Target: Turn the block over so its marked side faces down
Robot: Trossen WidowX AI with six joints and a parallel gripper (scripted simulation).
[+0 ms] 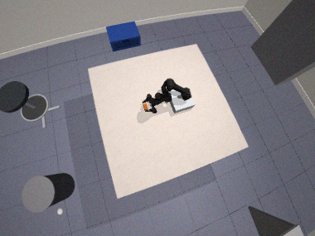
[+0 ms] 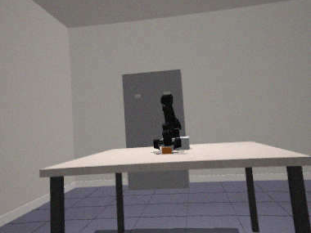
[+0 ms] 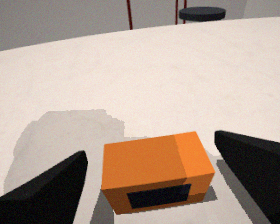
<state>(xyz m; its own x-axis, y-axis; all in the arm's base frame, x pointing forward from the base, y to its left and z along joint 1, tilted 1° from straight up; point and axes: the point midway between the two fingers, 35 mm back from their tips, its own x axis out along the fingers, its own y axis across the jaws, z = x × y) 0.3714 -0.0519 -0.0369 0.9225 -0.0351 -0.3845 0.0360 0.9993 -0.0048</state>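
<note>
Now: gripper tip 20 mm past the orange block and 10 mm above it.
</note>
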